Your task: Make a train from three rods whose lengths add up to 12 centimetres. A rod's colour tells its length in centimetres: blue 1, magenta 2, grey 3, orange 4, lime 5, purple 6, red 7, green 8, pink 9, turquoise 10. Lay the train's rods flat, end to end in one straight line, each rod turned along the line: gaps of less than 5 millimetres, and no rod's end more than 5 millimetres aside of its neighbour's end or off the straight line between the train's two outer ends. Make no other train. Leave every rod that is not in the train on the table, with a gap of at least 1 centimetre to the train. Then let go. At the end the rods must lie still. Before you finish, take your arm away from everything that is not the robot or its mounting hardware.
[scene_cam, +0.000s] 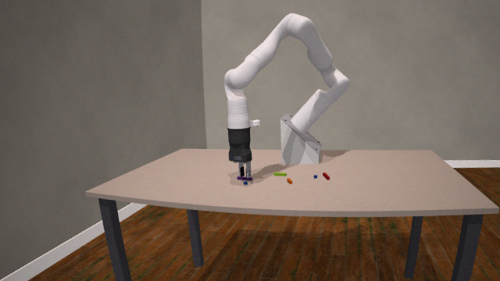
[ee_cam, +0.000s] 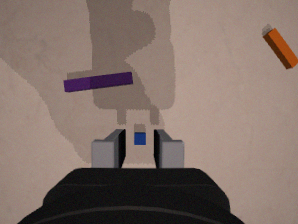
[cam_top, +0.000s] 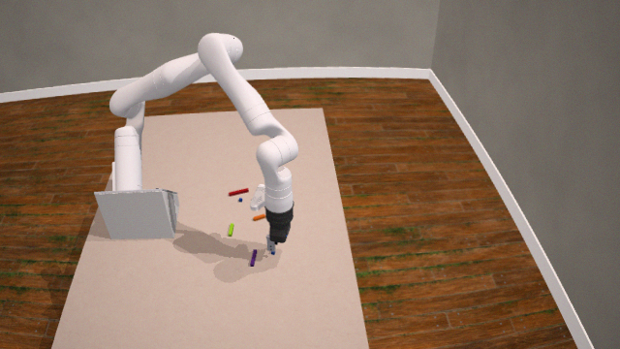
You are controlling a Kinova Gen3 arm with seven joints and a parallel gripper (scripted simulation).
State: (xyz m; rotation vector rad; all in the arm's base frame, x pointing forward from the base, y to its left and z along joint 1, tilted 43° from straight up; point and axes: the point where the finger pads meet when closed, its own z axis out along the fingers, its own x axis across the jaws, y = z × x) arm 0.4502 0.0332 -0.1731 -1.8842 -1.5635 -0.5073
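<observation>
The purple rod lies 6 cm behind my hand, 2 cm to the right of it and 4 cm below it. Also, from my hand: orange rod: 5 cm behind, 15 cm to the left, 4 cm below; lime rod: 14 cm behind, 9 cm to the left, 4 cm below; red rod: 14 cm behind, 27 cm to the left, 4 cm below.
</observation>
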